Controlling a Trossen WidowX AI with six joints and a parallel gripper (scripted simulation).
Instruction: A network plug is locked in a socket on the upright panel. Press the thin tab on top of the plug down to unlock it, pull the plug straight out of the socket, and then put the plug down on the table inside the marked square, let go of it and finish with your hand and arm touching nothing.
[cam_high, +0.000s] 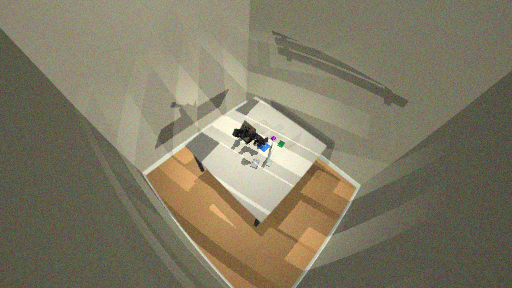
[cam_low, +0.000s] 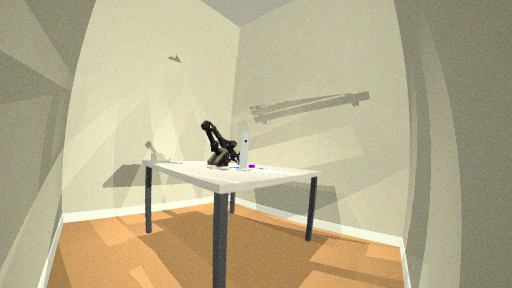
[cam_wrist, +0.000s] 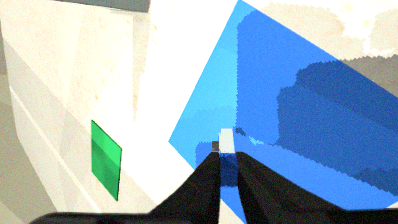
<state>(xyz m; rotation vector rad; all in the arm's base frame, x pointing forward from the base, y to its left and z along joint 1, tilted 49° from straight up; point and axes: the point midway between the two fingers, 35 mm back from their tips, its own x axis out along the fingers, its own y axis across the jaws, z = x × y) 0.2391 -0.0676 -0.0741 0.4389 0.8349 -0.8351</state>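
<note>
The blue marked square is 1 cm behind my gripper tip and 3 cm below it. From my gripper tip the other things lie so: network plug (right at my gripper tip); then upright panel (15 cm ahead, 11 cm to the right, 12 cm above).
</note>
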